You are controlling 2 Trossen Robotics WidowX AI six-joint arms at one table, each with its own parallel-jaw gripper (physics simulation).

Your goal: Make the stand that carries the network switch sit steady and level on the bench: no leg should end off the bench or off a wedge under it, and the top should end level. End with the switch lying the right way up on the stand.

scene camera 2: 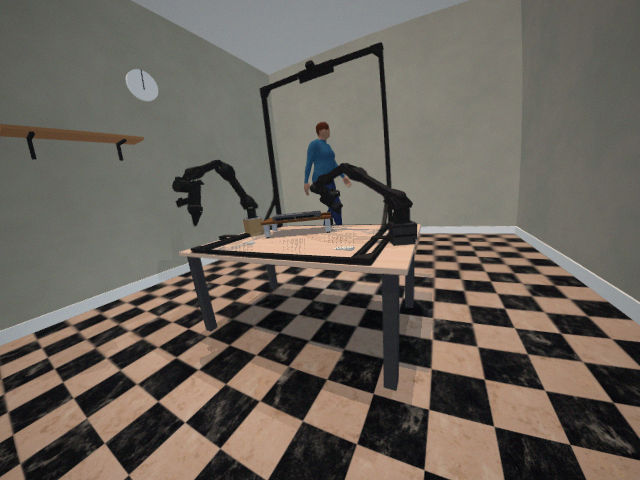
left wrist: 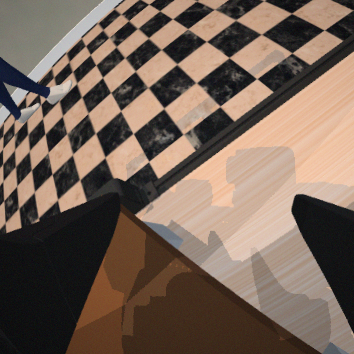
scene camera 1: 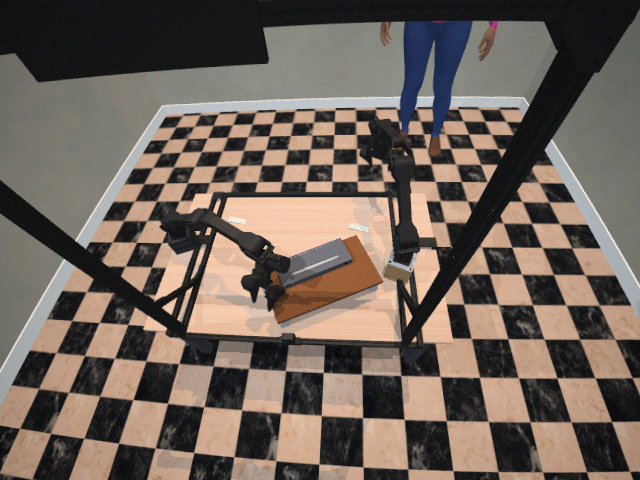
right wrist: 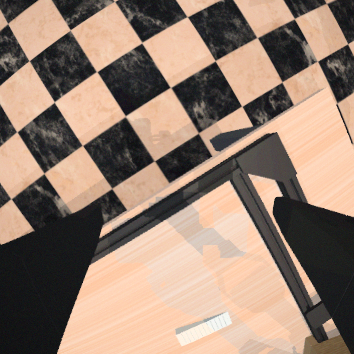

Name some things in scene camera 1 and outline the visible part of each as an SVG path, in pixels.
My left gripper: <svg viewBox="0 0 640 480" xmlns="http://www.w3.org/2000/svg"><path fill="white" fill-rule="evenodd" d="M255 267L252 269L252 274L244 275L240 282L243 289L250 292L253 303L256 303L259 288L265 289L266 296L264 297L267 299L267 309L270 312L278 298L285 295L285 289L279 285L270 286L273 283L273 280L271 280L273 270Z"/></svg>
A brown stand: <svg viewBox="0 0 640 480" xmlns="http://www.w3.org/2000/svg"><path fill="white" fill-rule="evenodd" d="M273 270L271 273L273 283L270 286L279 285L284 288L278 272ZM357 235L342 240L352 257L351 263L285 289L285 295L279 297L273 307L277 324L282 324L284 328L291 325L289 320L366 289L369 289L370 293L377 291L378 285L383 283L383 280Z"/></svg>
A grey network switch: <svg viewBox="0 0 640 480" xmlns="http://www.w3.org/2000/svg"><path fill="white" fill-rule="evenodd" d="M341 238L288 257L291 261L289 270L286 273L278 272L284 289L351 263L352 257Z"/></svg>
